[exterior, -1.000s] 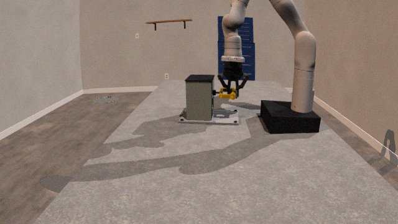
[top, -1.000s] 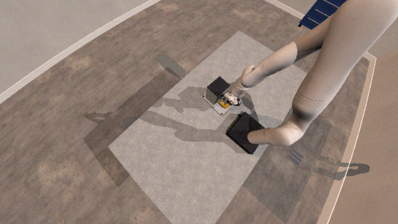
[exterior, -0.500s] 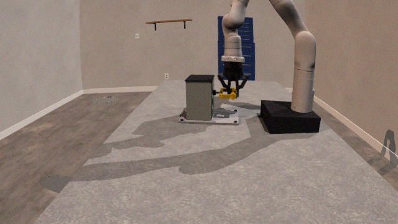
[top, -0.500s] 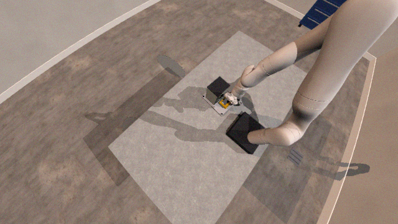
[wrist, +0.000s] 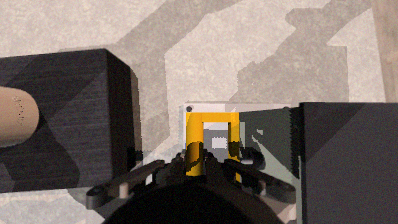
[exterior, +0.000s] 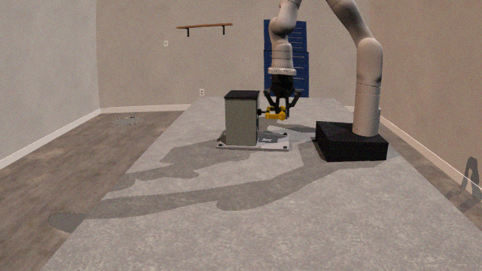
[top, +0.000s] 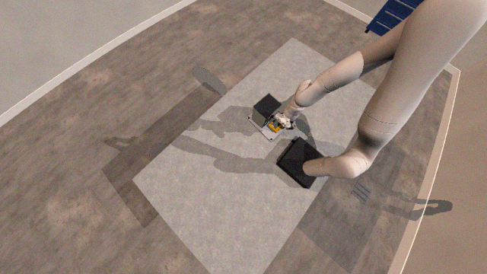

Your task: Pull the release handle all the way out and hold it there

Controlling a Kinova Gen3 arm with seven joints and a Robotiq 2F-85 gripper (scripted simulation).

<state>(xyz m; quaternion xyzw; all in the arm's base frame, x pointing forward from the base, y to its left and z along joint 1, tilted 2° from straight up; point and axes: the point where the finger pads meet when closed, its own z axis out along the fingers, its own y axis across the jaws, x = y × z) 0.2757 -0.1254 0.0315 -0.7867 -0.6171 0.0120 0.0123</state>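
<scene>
Now: the pale base plate 10 cm below my hand, 9 cm ahead of it and 2 cm to the right of it.
</scene>
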